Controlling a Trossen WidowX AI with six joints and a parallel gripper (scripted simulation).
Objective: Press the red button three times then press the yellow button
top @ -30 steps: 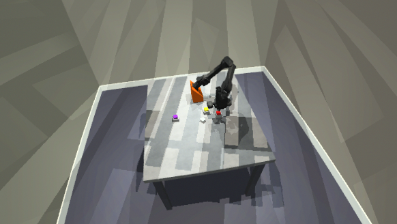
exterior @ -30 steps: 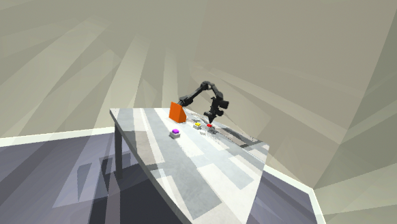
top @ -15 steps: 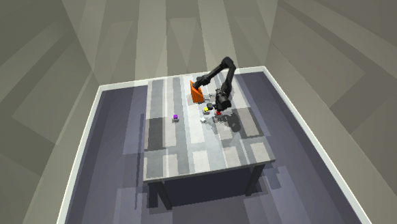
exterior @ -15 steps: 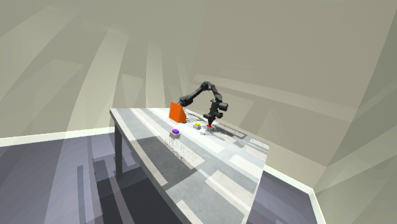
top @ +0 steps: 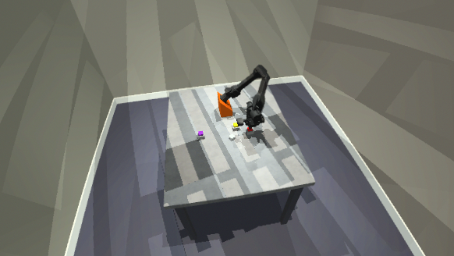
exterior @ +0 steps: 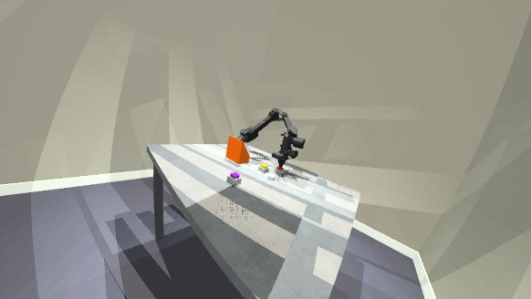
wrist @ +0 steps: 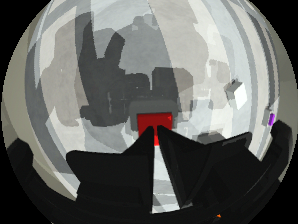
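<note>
My gripper tip is now 10 mm above the red button. From my gripper tip the other things lie so: yellow button 50 mm behind, 100 mm to the right; then white block 50 mm ahead, 130 mm to the right, 20 mm below; then purple button 20 mm ahead, 350 mm to the right.
</note>
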